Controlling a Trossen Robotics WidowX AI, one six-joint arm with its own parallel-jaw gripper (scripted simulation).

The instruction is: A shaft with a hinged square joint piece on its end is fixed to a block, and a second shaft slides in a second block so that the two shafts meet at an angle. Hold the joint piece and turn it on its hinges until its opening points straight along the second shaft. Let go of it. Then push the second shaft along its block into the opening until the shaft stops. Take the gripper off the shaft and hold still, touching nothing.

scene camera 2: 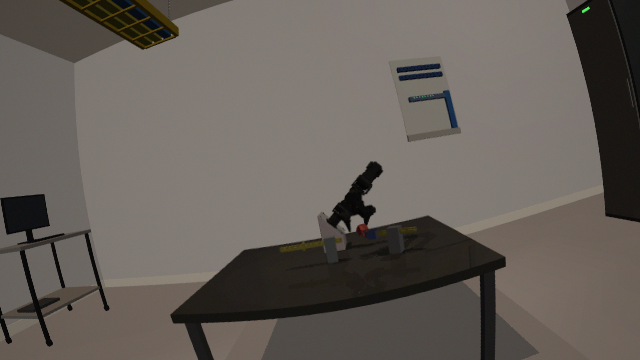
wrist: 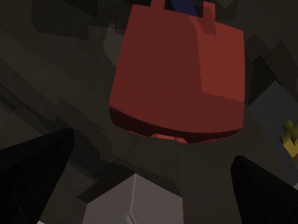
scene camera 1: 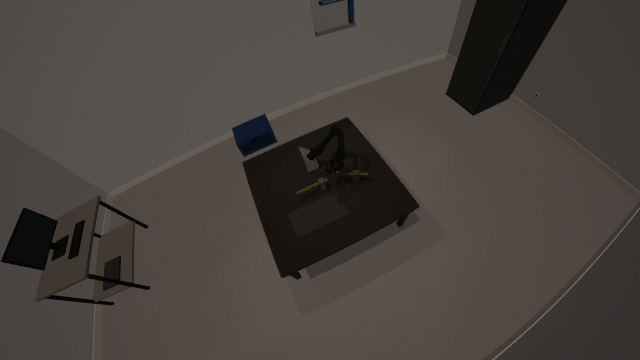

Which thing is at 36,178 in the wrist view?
My gripper.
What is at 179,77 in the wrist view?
A red square joint piece.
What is my gripper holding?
Nothing.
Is my gripper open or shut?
Open.
